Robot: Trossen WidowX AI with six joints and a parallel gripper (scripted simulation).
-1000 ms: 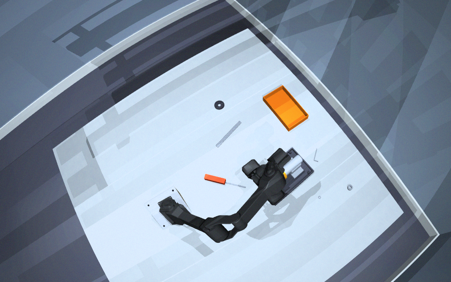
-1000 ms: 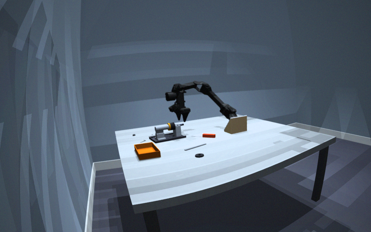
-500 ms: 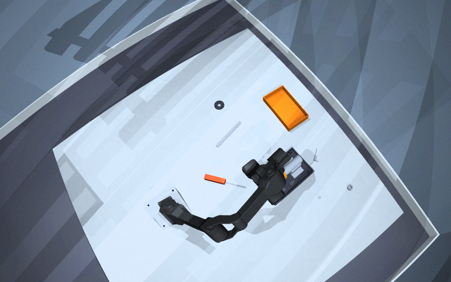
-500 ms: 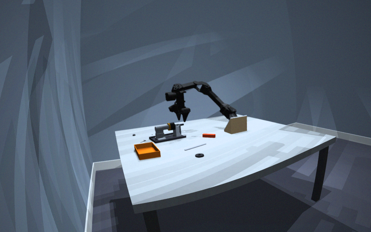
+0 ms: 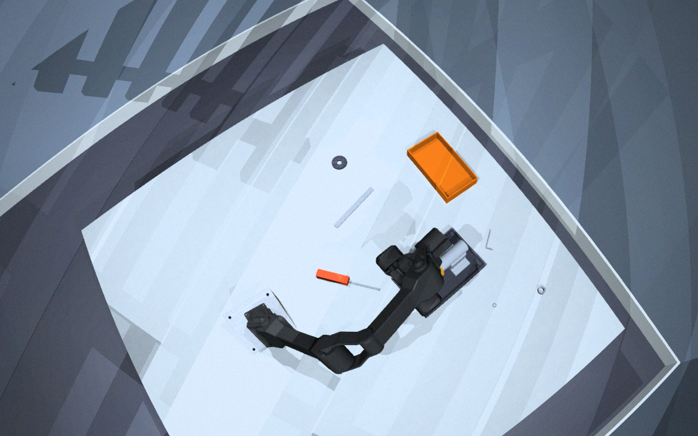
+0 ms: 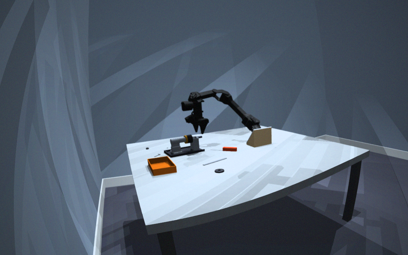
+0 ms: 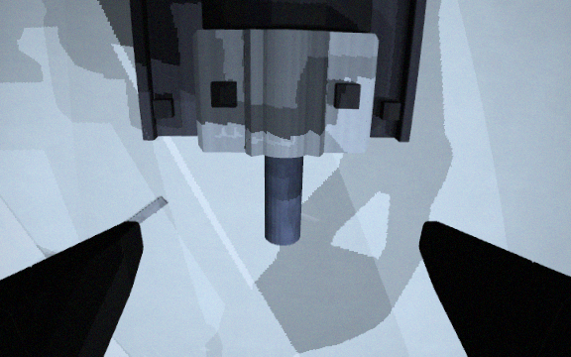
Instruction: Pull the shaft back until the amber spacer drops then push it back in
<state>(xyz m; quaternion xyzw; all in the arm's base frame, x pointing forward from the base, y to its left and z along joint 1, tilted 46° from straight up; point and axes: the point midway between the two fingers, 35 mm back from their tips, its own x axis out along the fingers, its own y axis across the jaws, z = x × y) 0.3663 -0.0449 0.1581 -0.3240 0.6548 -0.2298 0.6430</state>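
The dark shaft lies 8 cm ahead of my gripper tip, 3 cm below it and 1 cm to the left of it. From my gripper tip the other things lie so: allen key: 29 cm ahead, 10 cm below, 1 cm to the left; then amber spacer: 10 cm ahead, 3 cm below, 1 cm to the left; then grey strip: 32 cm to the left, 10 cm below, 2 cm ahead.
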